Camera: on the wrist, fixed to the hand. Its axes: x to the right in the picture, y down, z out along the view.
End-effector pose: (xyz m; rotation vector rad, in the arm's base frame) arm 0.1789 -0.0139 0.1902 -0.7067 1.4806 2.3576
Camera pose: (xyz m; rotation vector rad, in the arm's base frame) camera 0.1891 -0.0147 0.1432 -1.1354 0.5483 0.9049
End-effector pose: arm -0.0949 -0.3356 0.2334 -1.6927 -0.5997 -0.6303
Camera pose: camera -0.1125 -0.3466 0.2768 -0.6820 -1.9869 -1.5393
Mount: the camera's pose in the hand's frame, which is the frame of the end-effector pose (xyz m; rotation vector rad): 0.0165 -0.0404 -0.0203 0.2198 -0.0318 -1.6328
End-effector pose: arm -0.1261 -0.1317 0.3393 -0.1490 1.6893 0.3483
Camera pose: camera -0.1358 -0.1745 0.3196 -1.2193 1.0873 -1.0310
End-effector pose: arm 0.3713 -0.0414 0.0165 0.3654 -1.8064 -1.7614
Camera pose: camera 0.3619 -0.0710 -0.0203 -1.6021 1.1372 1.5799
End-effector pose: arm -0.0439 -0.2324 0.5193 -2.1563 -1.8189 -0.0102
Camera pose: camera -0.0756 -0.2159 0.5516 -0.0972 -2.7939 -0.1292
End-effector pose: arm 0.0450 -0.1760 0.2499 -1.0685 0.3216 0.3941
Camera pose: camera 0.0769 -0.2087 0.2651 -0.8051 -0.5611 -1.0598
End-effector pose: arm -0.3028 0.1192 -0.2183 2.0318 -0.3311 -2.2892
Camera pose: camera -0.2810 0.1531 -0.2447 -1.2102 -0.7777 1.2283
